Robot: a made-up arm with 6 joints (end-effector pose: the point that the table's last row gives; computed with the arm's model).
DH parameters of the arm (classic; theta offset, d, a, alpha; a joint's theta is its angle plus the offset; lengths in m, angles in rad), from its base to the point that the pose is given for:
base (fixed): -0.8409 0 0.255 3.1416
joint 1: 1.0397 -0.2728 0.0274 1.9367
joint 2: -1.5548 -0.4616 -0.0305 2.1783
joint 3: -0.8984 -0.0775 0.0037 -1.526
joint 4: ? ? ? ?
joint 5: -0.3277 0 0.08 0
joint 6: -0.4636 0 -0.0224 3.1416
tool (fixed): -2.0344 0.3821 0 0
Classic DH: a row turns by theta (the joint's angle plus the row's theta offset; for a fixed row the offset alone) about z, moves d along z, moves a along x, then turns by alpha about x.
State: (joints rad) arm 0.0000 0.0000 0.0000 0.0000 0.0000 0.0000
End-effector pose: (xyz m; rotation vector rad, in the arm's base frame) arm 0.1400 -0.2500 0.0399 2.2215 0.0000 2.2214
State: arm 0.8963 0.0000 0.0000 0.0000 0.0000 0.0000
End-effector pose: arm 0.1045 -0.2041 0.0399 1.6863 -0.8107 1.6863
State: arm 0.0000 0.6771 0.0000 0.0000 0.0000 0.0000
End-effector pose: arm 0.1757 -0.1118 0.0613 -1.5987 0.3325 -1.9548
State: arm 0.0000 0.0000 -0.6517 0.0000 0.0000 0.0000
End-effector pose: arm 0.1171 -0.2139 0.2489 -1.3453 0.0467 -2.6090
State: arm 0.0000 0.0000 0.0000 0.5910 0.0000 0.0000
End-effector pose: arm 0.1151 -0.0421 -0.0231 -2.0207 -0.3544 -1.6731
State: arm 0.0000 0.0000 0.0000 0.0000 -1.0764 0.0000
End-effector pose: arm 0.1400 -0.2273 -0.0181 -1.5633 0.9333 -1.5633
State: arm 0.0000 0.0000 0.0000 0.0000 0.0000 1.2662
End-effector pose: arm 0.1400 -0.2545 0.0138 1.4300 1.0494 1.4299
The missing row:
joint 4: 1.2808 -0.074 0.0059 1.8534
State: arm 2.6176 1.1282 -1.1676 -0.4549 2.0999 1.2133
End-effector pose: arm 0.2207 0.0863 0.1517 0.5505 -1.3460 -1.5698
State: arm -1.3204 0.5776 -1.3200 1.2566 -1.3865 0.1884
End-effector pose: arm -0.2463 -0.5045 0.3306 0.1159 -0.7097 0.4043
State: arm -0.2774 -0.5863 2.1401 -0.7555 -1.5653 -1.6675
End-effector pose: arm -0.2784 -0.6175 0.3211 0.6337 -1.7270 2.0651
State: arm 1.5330 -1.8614 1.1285 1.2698 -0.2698 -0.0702
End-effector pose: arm 0.0037 0.4455 0.0052 0.5444 -2.3128 -0.7132
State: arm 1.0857 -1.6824 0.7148 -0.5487 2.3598 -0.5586
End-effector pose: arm -0.1473 -0.0121 0.3964 0.8664 0.8554 -2.5024
